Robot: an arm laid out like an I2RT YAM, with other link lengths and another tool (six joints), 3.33 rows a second.
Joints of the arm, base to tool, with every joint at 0 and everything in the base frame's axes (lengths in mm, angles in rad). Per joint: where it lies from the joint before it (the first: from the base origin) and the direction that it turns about. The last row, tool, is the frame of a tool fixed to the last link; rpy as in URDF.
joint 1: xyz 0.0 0.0 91.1 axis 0 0 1
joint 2: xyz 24.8 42.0 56.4 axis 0 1 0
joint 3: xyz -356.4 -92.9 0.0 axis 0 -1 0
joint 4: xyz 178.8 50.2 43.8 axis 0 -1 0
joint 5: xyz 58.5 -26.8 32.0 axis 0 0 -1
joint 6: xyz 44.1 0.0 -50.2 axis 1 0 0
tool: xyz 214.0 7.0 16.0 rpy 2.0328 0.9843 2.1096
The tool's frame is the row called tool.
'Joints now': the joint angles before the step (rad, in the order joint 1, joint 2, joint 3, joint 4, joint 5, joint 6). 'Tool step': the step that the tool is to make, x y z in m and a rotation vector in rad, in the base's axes. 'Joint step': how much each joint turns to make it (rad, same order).
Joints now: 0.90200, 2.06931, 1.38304, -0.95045, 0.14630, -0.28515
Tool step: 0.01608, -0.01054, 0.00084, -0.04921, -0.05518, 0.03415
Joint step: -0.00038, 0.00611, 0.00149, 0.00576, 0.07591, -0.03014
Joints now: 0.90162, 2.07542, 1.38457, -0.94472, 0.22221, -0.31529
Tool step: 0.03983, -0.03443, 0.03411, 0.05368, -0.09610, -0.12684
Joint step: -0.12742, -0.09192, 0.01871, -0.00650, 0.03548, 0.00000
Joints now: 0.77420, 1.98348, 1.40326, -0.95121, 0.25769, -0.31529
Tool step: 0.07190, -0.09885, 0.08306, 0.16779, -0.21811, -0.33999
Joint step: -0.34828, -0.18540, 0.09041, -0.00154, -0.01602, -0.00343
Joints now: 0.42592, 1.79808, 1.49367, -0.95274, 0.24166, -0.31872
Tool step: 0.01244, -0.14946, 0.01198, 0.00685, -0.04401, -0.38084
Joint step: -0.38835, -0.01677, 0.01682, 0.01256, 0.00077, -0.00840
